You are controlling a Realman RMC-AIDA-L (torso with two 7-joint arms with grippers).
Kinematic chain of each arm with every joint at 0, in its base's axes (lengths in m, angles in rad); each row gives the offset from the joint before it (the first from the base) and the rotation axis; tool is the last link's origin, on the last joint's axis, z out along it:
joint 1: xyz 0 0 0.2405 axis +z
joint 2: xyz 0 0 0 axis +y
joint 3: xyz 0 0 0.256 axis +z
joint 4: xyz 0 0 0 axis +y
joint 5: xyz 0 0 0.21 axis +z
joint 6: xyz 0 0 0 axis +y
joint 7: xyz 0 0 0.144 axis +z
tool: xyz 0 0 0
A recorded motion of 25 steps. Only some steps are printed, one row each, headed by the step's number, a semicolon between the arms.
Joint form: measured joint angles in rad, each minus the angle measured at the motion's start. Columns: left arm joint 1, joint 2, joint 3, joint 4, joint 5, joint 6, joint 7; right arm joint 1, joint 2, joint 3, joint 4, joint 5, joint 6, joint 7.
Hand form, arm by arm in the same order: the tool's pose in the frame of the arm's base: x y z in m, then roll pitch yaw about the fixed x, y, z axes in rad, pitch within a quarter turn. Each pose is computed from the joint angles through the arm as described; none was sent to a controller.
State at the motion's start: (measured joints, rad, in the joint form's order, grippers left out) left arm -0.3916 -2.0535 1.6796 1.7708 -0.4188 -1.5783 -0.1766; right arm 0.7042 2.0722 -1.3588 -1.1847 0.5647 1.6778 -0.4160
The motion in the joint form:
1: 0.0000 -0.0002 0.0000 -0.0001 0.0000 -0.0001 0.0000; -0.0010 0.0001 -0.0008 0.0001 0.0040 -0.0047 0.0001
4: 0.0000 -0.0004 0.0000 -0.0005 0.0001 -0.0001 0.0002; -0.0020 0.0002 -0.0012 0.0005 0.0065 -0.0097 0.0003
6: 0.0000 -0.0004 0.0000 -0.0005 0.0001 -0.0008 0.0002; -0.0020 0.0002 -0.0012 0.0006 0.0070 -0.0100 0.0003
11: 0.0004 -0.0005 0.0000 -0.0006 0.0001 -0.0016 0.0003; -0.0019 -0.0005 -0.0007 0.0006 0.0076 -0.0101 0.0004
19: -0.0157 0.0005 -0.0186 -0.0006 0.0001 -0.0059 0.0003; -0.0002 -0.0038 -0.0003 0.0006 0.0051 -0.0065 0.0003
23: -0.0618 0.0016 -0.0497 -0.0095 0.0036 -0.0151 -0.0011; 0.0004 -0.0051 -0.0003 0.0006 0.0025 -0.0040 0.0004
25: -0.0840 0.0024 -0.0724 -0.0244 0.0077 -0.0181 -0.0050; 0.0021 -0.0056 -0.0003 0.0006 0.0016 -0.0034 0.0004
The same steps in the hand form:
1: -0.1602 0.3076 0.0073 -2.4901 -0.0997 1.0968; 0.1819 0.3490 -0.0129 -2.7512 -0.2769 -0.9658
4: -0.1603 0.3076 0.0072 -2.4901 -0.0994 1.0970; 0.1818 0.3494 -0.0133 -2.7522 -0.2723 -0.9647
6: -0.1604 0.3075 0.0072 -2.4900 -0.0988 1.0974; 0.1817 0.3494 -0.0133 -2.7526 -0.2719 -0.9645
11: -0.1605 0.3073 0.0071 -2.4900 -0.0981 1.0983; 0.1818 0.3495 -0.0131 -2.7525 -0.2711 -0.9647
19: -0.1573 0.3116 0.0111 -2.4873 -0.1111 1.0932; 0.1823 0.3500 -0.0116 -2.7478 -0.2744 -0.9660
23: -0.1480 0.3214 0.0170 -2.4799 -0.1286 1.0753; 0.1827 0.3501 -0.0109 -2.7446 -0.2772 -0.9674
25: -0.1463 0.3273 0.0206 -2.4740 -0.1425 1.0811; 0.1823 0.3504 -0.0107 -2.7434 -0.2779 -0.9663

